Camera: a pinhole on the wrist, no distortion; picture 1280 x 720 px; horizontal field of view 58.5 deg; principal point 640.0 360.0 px. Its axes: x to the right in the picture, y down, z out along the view. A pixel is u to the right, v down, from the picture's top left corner.
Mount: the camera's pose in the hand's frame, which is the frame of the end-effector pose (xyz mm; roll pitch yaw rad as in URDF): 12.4 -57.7 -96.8 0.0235 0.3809 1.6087
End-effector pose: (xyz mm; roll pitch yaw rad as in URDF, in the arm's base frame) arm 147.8 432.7 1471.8 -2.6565 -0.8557 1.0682
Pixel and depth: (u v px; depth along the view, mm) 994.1 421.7 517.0
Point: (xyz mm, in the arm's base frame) 381.5 652.6 1185.1
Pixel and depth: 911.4 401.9 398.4
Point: 294.7 603.6 1277.9
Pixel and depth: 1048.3 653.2 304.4
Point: 259.7 495.3 1289.1
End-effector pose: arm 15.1 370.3 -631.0 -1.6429 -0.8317 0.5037
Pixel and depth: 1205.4 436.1 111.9
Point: 47.2 369.9 -650.9
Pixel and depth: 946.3 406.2 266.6
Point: 35.2 514.1 -708.1
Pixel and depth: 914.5 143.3 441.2
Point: 95.0 706.4 -712.2
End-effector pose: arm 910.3 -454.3 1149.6 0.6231 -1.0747 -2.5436
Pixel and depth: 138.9 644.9 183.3
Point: 891.3 -329.5 1146.5
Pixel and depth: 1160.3 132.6 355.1
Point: 1123.0 -411.2 1349.6
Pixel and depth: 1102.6 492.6 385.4
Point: 1179.1 -352.5 1262.0
